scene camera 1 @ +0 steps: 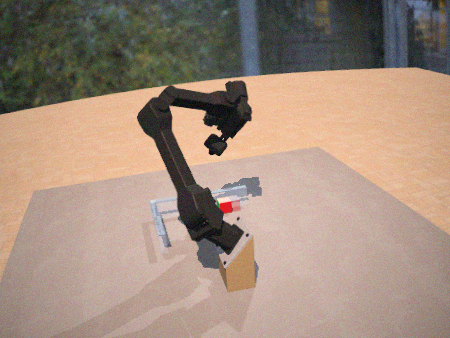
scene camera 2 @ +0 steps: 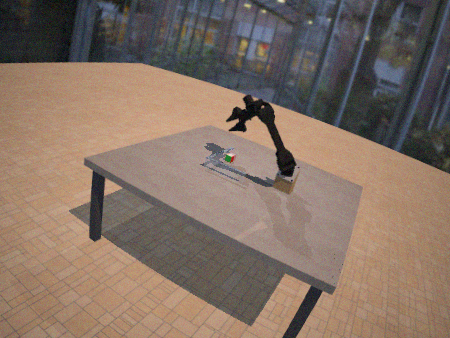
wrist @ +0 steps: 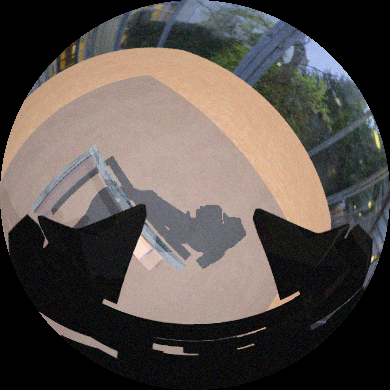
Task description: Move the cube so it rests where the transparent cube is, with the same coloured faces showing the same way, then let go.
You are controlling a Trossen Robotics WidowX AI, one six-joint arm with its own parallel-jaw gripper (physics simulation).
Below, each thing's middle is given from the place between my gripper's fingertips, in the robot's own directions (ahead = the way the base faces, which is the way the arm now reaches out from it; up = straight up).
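Relative to the L-shaped frame (scene camera 1: pixel 162 208), my gripper is now 14 cm past it, 9 cm to the right of it and 17 cm above it.
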